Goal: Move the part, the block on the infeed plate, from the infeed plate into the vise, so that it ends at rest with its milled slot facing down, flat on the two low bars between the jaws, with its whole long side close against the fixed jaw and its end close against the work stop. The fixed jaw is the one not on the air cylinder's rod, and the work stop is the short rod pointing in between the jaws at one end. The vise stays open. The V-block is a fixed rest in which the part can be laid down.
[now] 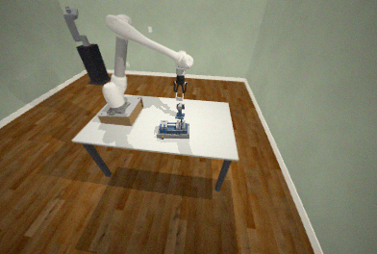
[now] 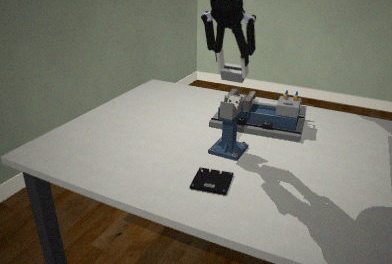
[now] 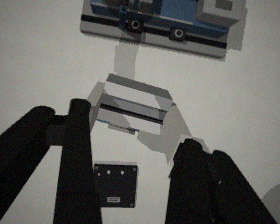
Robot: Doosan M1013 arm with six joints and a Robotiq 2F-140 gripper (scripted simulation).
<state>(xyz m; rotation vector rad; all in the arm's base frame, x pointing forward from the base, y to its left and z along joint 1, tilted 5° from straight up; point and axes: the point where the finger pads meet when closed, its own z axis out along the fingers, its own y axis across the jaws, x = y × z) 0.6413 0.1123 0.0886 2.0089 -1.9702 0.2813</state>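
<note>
My hand is 10 mm to the left of the part and 20 mm above it. Round my hand: work stop (50 mm ahead, 170 mm to the right, 170 mm below); blue foot (10 mm to the right, 260 mm below); blue v-block stand (10 mm to the right, 200 mm below).
</note>
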